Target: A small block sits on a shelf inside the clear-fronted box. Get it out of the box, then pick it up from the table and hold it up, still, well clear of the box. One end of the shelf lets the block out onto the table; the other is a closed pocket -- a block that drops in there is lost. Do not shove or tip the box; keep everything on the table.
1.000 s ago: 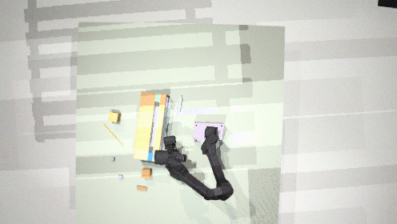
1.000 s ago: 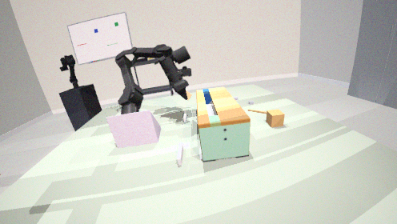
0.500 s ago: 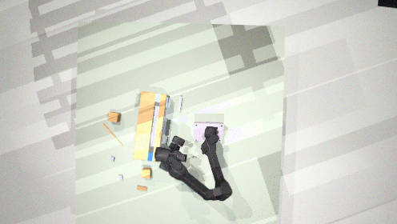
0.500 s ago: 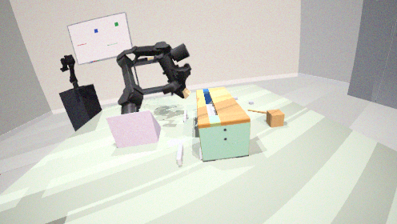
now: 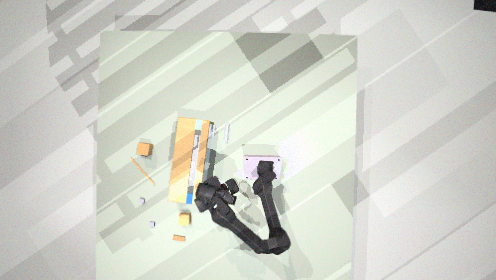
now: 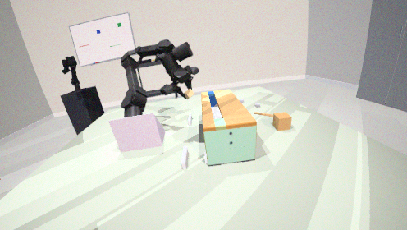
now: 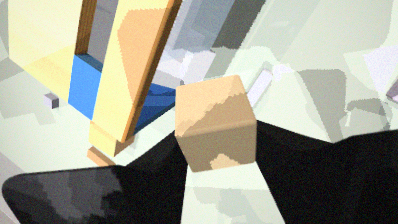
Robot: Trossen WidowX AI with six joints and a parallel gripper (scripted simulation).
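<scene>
Right now my gripper tip is 10 mm to the left of the tan block and 10 mm below it. The rest, counted from my gripper tip: box 140 mm to the right, 80 mm ahead, 70 mm below; orange piece 270 mm to the left, 170 mm ahead, 130 mm below; thin stick 380 mm ahead, 130 mm below, 50 mm to the right.
</scene>
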